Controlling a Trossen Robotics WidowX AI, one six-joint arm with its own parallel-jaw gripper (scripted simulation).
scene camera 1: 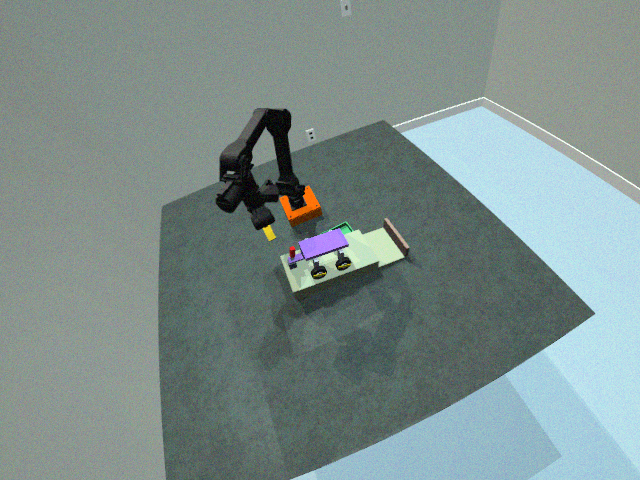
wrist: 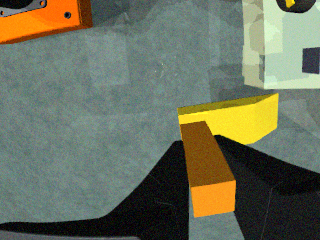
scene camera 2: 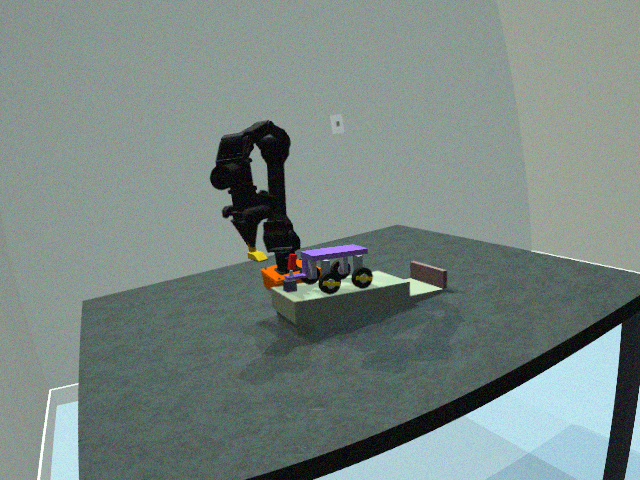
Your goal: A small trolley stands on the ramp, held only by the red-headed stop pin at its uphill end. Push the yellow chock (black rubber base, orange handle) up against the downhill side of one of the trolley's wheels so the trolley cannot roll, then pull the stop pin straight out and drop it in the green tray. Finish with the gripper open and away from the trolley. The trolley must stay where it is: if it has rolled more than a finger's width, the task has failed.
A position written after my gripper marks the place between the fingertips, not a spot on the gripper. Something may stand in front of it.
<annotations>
My gripper (scene camera 2: 251, 246) holds a yellow chock (wrist: 213, 190).
</annotations>
